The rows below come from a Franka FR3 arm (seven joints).
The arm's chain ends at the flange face. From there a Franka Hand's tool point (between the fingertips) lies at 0.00 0.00 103.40 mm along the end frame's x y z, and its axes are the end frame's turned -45 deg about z.
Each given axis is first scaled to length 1.
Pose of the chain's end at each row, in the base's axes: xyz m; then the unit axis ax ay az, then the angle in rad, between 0 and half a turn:
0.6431 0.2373 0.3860 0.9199 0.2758 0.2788 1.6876
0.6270 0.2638 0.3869 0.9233 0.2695 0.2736 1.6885
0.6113 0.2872 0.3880 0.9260 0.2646 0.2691 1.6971
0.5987 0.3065 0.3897 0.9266 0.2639 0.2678 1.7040
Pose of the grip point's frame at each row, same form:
0.7010 0.1517 0.3829 0.7722 0.6296 -0.0859 1.6082
0.6839 0.1775 0.3834 0.7765 0.6237 -0.0904 1.6131
0.6675 0.2005 0.3834 0.7799 0.6192 -0.0915 1.6241
0.6548 0.2198 0.3844 0.7805 0.6186 -0.0903 1.6311

